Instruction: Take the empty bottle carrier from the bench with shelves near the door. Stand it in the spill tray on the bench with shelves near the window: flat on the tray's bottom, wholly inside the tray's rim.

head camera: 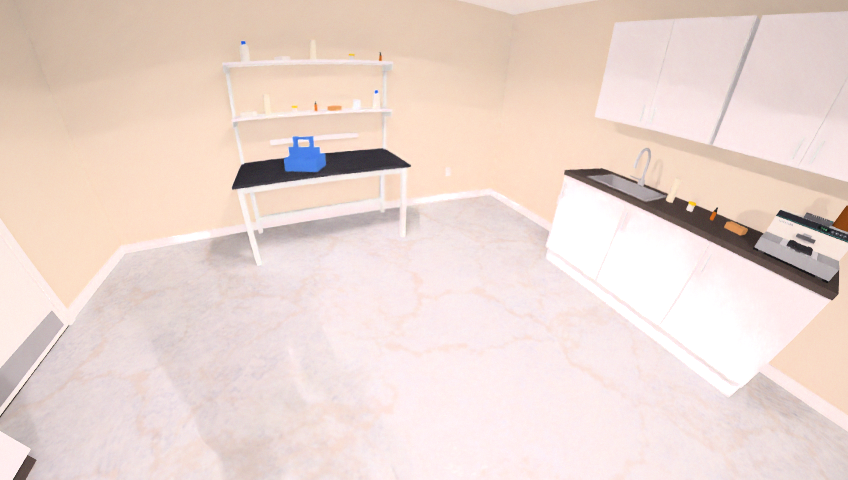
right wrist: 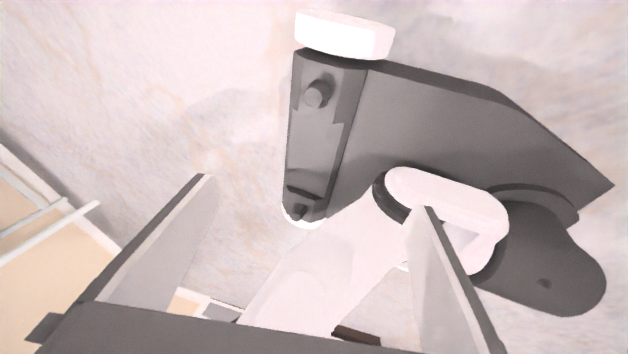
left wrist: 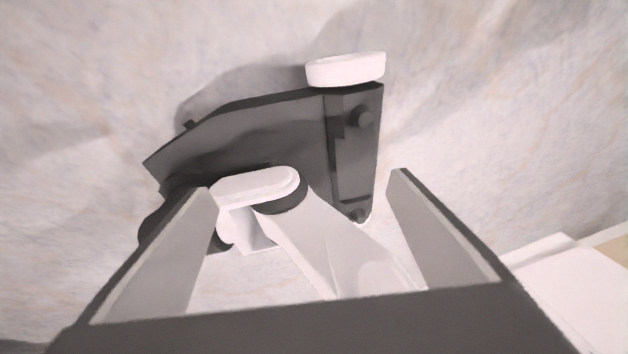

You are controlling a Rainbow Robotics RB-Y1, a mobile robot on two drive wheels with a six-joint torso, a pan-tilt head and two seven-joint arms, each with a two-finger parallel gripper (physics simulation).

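Frame: origin at the robot's base, x left, y back, z up, level; centimetres.
Seen in the pictures: left gripper, between the fingertips: (left wrist: pixel 301 189); right gripper, between the fingertips: (right wrist: pixel 311 201).
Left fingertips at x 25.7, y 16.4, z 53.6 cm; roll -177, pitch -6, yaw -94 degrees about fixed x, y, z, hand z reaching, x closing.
A point is followed by its place in that frame.
The blue bottle carrier (head camera: pixel 304 162) @(x 89.0, y -219.1, z 84.3 cm) stands upright, with its handle on top, on the left half of the black-topped bench (head camera: pixel 371 161) @(x 36.3, y -252.7, z 76.3 cm) with shelves, across the room in the head camera view. Its compartments are too small to make out. The spill tray and the window bench do not show in the head camera view. My left gripper (left wrist: pixel 301 189) @(x 25.7, y 16.4, z 53.6 cm) is open, with no object between its fingers; the robot's own base shows behind them. My right gripper (right wrist: pixel 311 201) @(x -24.3, y 9.6, z 54.4 cm) is also open and empty, over the robot's base and the floor. Both are far from the carrier.
Two shelves with small bottles and jars hang above the bench. A door (head camera: pixel 20 303) @(x 253.1, y -80.3, z 37.8 cm) is at the far left. A white cabinet counter (head camera: pixel 654 267) @(x -170.0, y -118.5, z 52.9 cm) with a sink (head camera: pixel 630 186) @(x -187.4, y -188.7, z 87.8 cm) and a machine (head camera: pixel 800 243) @(x -219.3, y -74.3, z 100.0 cm) runs along the right wall. Marble-patterned floor (head camera: pixel 380 333) @(x 17.1, y -115.8, z 0.1 cm) lies before the bench.
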